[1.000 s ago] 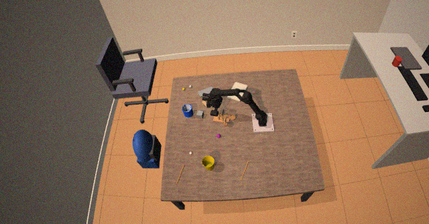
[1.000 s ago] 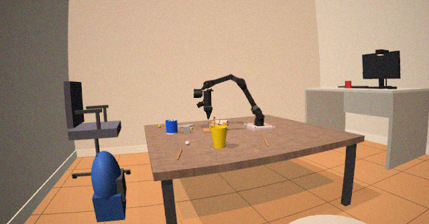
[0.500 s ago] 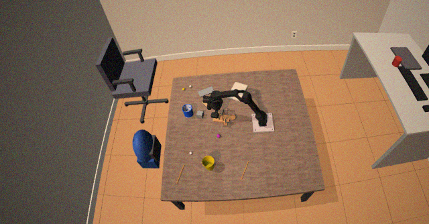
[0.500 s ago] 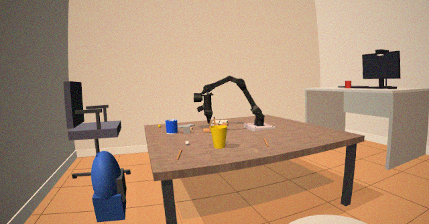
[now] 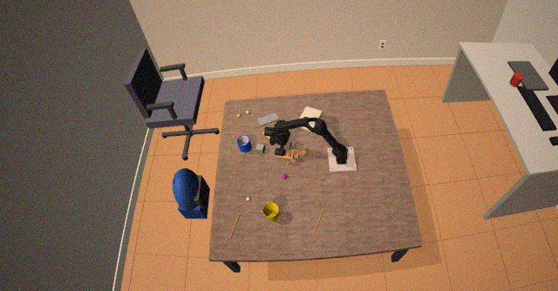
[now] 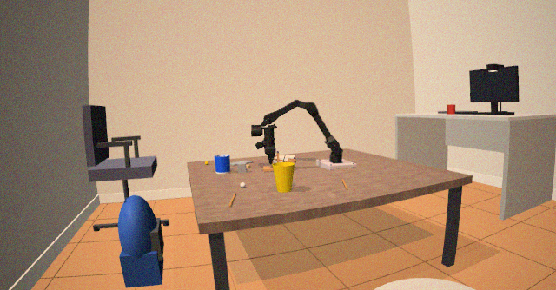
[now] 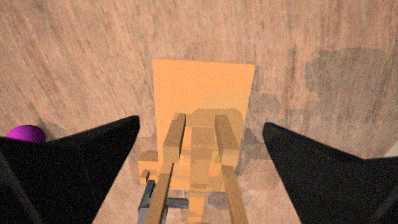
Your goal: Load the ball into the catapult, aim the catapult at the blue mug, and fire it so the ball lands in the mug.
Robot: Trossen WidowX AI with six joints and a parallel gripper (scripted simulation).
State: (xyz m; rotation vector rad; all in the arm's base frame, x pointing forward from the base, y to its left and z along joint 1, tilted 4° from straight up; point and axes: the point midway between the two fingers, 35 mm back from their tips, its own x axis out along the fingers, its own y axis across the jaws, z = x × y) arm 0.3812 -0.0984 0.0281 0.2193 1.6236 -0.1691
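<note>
Now: the purple ball 190 mm to the left of my gripper tip and 30 mm below it. The rest, counted from my gripper tip: wooden catapult: 60 mm behind, 40 mm to the left, 10 mm above; grey block: 160 mm ahead, 40 mm to the right, 20 mm below; wood block: 120 mm ahead, 170 mm to the right, 40 mm below.
</note>
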